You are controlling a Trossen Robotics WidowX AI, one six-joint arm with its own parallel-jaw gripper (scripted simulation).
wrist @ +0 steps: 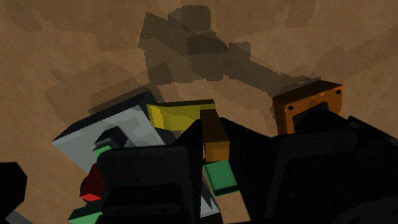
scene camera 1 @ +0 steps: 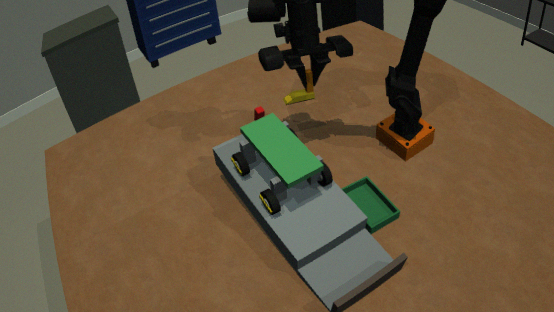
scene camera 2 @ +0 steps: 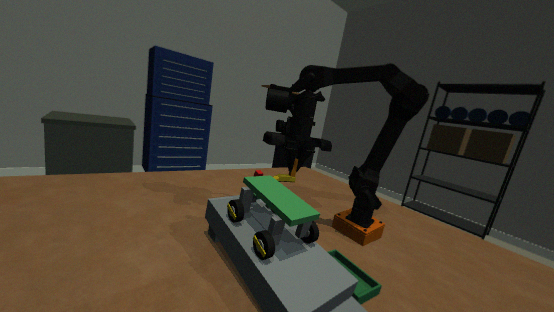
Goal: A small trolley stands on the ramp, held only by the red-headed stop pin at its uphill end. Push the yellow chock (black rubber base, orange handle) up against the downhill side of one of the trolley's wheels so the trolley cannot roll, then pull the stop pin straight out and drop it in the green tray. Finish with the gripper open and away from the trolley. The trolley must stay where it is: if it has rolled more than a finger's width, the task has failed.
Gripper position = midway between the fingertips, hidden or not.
Note:
My gripper (scene camera 1: 309, 86) carries a yellow chock. Also in view: a trolley (scene camera 1: 278, 145), a green tray (scene camera 1: 364, 197) and a grey ramp (scene camera 1: 313, 220).
The trolley shows as well in scene camera 2 (scene camera 2: 292, 210). My gripper shows as well in the wrist view (wrist: 209, 123) and in scene camera 2 (scene camera 2: 292, 171). The grey ramp shows as well in the wrist view (wrist: 77, 142).

